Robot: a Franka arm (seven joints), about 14 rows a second.
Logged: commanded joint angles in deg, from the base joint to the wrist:
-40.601 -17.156 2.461 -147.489 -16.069 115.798 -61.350
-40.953 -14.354 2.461 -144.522 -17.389 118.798 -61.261
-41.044 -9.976 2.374 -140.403 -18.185 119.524 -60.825
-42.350 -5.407 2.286 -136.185 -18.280 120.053 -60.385
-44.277 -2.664 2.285 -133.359 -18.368 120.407 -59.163
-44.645 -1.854 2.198 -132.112 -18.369 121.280 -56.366
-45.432 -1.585 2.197 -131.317 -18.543 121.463 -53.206
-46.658 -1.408 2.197 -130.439 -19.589 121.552 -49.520
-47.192 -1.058 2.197 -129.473 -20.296 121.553 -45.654
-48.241 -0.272 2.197 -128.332 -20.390 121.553 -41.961
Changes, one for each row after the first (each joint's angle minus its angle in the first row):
-0.352 2.802 0.000 2.967 -1.320 3.000 0.089
-0.443 7.180 -0.087 7.086 -2.116 3.726 0.525
-1.749 11.749 -0.175 11.304 -2.211 4.255 0.965
-3.676 14.492 -0.176 14.130 -2.299 4.609 2.187
-4.044 15.302 -0.263 15.377 -2.300 5.482 4.984
-4.831 15.571 -0.264 16.172 -2.474 5.665 8.144
-6.057 15.748 -0.264 17.050 -3.520 5.754 11.830
-6.591 16.098 -0.264 18.016 -4.227 5.755 15.696
-7.640 16.884 -0.264 19.157 -4.321 5.755 19.389

